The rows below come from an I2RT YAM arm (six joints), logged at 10 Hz.
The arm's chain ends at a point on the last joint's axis. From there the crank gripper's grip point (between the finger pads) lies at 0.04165 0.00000 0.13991 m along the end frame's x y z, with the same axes.
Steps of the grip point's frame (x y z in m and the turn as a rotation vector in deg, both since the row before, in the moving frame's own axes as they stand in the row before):
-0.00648 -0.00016 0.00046 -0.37 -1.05 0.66
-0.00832 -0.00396 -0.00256 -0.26 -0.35 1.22
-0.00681 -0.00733 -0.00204 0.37 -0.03 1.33
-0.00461 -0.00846 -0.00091 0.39 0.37 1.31
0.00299 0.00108 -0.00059 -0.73 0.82 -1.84
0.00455 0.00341 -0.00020 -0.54 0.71 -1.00
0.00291 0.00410 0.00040 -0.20 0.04 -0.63
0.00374 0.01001 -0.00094 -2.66 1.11 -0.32
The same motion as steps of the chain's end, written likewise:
-0.00390 -0.00153 -0.00028 -0.37 -1.05 0.66
-0.00745 -0.00547 -0.00281 -0.26 -0.35 1.22
-0.00674 -0.00739 -0.00206 0.37 -0.03 1.33
-0.00551 -0.00847 -0.00064 0.39 0.37 1.31
0.00099 0.00067 0.00002 -0.73 0.82 -1.84
0.00281 0.00284 0.00033 -0.54 0.71 -1.00
0.00281 0.00407 0.00043 -0.20 0.04 -0.63
0.00102 0.00378 0.00004 -2.66 1.11 -0.32

